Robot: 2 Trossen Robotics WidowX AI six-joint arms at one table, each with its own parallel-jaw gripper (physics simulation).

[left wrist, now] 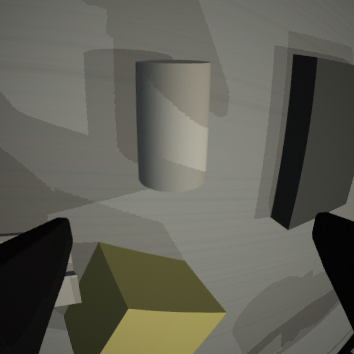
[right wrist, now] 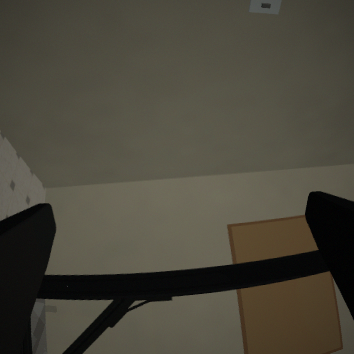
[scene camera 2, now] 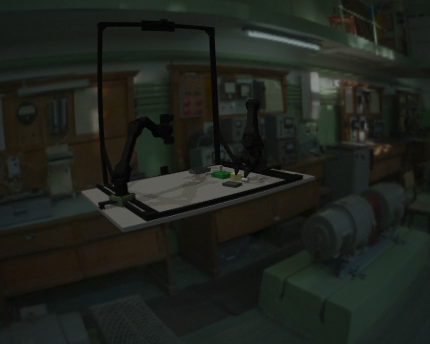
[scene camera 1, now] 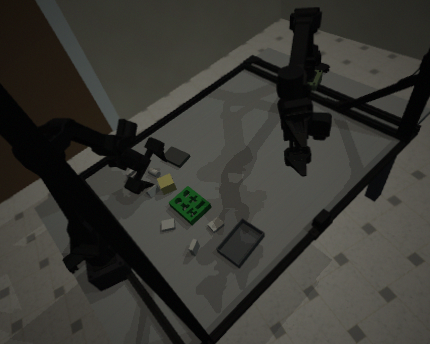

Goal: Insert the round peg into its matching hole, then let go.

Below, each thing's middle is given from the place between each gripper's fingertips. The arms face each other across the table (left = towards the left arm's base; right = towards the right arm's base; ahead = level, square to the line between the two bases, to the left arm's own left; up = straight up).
Now: the dark tray (scene camera 1: 238,245) 10 cm ahead of my right hand, 14 cm to the left of it and 29 cm below it. Also, from my right hand: green hole board (scene camera 1: 201,206) 32 cm ahead, 14 cm to the left, 29 cm below; yellow block (left wrist: 125,294) 44 cm ahead, 13 cm to the left, 29 cm below; dark flat slab (left wrist: 308,179) 52 cm ahead, 2 cm to the left, 30 cm below.
The dark flat slab lies 9 cm to the right of my left hand, 3 cm ahead of it and 2 cm below it. From my left hand the other things lie so: dark tray: 39 cm behind, 2 cm to the left, 1 cm below; then green hole board: 17 cm behind, 2 cm to the left, 1 cm below; then yellow block: 5 cm behind, 2 cm to the left, 1 cm below.
